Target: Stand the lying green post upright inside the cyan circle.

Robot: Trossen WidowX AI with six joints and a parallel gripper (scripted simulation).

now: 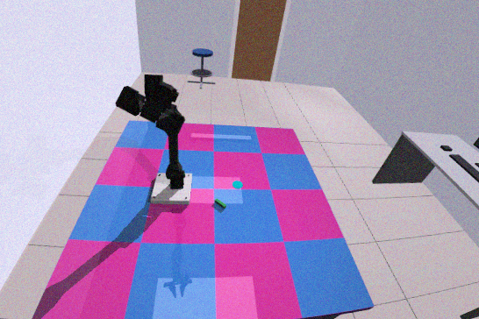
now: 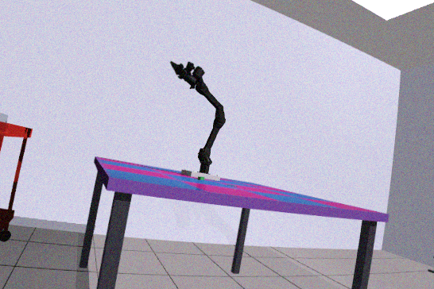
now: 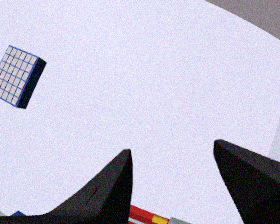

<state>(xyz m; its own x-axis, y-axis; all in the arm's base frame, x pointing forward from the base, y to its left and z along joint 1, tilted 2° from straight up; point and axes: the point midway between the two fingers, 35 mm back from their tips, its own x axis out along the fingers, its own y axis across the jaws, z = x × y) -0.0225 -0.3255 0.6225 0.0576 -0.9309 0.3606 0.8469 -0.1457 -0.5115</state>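
Now: the green post 260 mm ahead of my gripper tip, 220 mm to the left of it and 660 mm below it. From my gripper tip the other things lie so: cyan circle: 380 mm ahead, 340 mm to the left, 670 mm below.
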